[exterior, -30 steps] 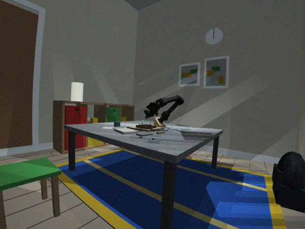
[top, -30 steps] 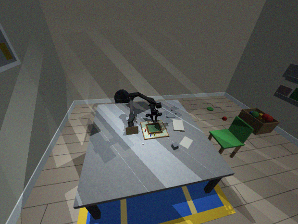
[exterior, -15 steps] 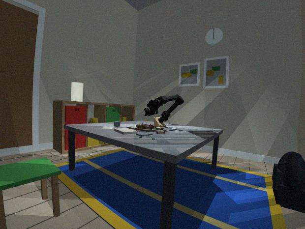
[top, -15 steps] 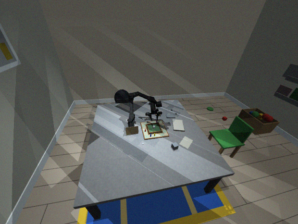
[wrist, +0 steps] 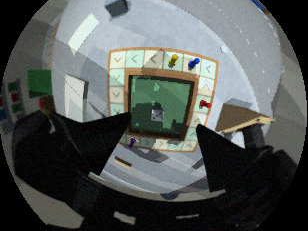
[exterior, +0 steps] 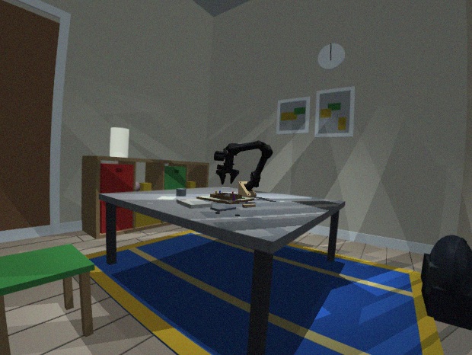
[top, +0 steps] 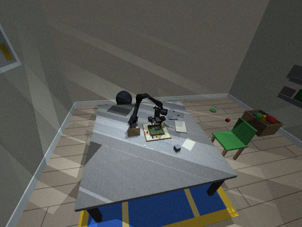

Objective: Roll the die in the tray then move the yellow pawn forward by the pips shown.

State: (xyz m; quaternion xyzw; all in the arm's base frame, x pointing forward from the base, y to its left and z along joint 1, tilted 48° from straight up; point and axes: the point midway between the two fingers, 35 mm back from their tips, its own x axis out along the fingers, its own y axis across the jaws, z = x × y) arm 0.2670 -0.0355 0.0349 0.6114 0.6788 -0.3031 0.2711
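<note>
The yellow pawn is 100 mm to the right of my gripper tip, 80 mm below it and 10 mm behind it. Round my gripper tip: grey tile: 290 mm ahead, 230 mm to the left, 100 mm below; green tray: 100 mm below, 10 mm to the left, 10 mm ahead; grey cube: 290 mm to the right, 160 mm ahead, 80 mm below.
</note>
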